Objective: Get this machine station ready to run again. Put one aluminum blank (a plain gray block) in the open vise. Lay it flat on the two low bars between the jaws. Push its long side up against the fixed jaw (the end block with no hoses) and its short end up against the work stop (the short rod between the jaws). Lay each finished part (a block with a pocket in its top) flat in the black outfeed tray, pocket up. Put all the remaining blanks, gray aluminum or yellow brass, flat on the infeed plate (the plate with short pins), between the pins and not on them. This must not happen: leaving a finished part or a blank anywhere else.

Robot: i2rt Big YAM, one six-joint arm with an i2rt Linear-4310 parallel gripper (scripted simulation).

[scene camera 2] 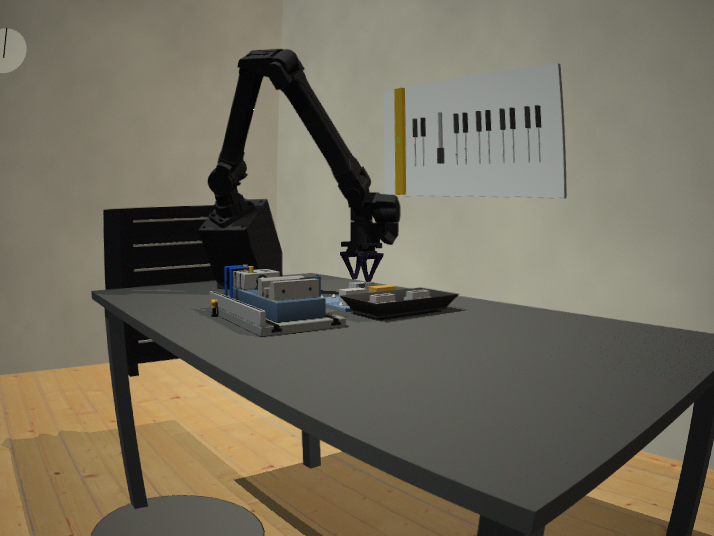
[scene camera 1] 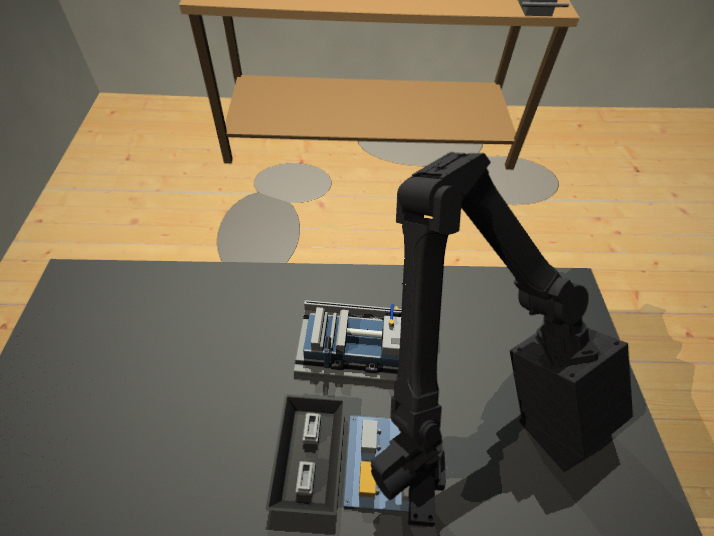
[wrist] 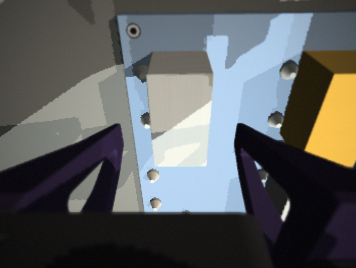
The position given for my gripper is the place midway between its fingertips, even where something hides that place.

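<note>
My own gripper (scene camera 2: 361, 280) is what I see here, and I find the gripper (wrist: 178, 133) from the wrist as well.
</note>
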